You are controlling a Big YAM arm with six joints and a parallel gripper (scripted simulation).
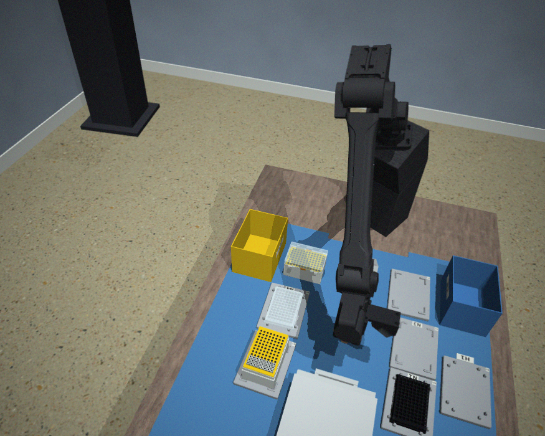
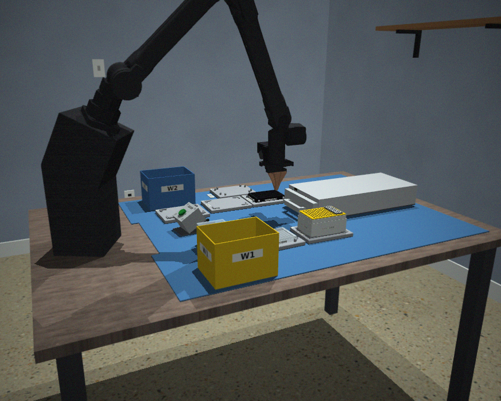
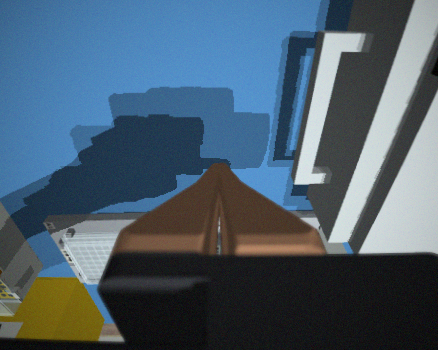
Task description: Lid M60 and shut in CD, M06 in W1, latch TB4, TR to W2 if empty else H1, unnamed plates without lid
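Now: the clear assay plate M06 17 cm to the right of my hand, 13 cm behind it and 9 cm below it. The rest, counted from my hand: white assay plate (17 cm ahead, 9 cm below, 2 cm to the right); then tip rack TR (20 cm to the right, 6 cm below, 4 cm ahead); then clear plate lid (17 cm ahead, 8 cm below, 2 cm to the right).
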